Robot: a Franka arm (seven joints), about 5 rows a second.
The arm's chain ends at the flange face. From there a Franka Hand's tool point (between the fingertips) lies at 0.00 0.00 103.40 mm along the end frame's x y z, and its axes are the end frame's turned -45 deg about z.
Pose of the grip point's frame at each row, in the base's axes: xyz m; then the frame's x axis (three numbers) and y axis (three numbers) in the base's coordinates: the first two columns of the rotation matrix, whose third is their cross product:
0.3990 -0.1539 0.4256 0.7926 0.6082 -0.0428 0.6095 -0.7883 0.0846
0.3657 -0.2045 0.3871 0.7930 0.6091 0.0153 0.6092 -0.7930 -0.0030
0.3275 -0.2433 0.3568 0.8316 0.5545 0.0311 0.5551 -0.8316 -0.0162
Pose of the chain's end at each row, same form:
0.3972 -0.1443 0.5285 0.9914 -0.1273 0.0296 -0.1295 -0.9875 0.0901
0.3646 -0.2057 0.4905 0.9915 -0.1300 0.0087 -0.1300 -0.9914 -0.0129
0.3258 -0.2465 0.4601 0.9805 -0.1959 0.0105 -0.1955 -0.9801 -0.0334

